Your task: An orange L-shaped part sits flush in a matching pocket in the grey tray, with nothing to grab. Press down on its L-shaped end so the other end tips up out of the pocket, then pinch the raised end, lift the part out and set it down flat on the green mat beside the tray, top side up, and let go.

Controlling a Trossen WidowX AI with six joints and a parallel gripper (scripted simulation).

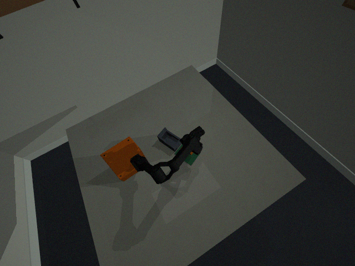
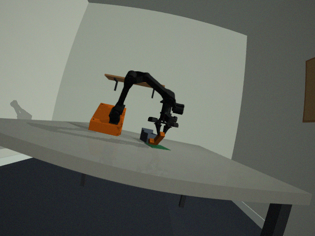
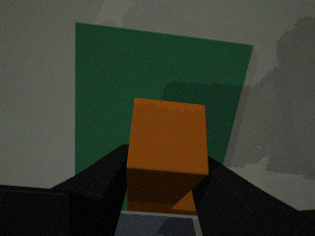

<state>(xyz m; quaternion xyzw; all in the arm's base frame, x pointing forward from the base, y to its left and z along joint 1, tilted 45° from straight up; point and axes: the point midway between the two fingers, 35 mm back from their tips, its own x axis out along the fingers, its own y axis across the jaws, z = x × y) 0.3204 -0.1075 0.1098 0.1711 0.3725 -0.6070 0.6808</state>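
My gripper tip is now 20 mm past the orange L-shaped part, 20 mm to the right of it and 30 mm above it. Also, from my gripper tip: green mat 10 mm behind, 20 mm to the left, 80 mm below.
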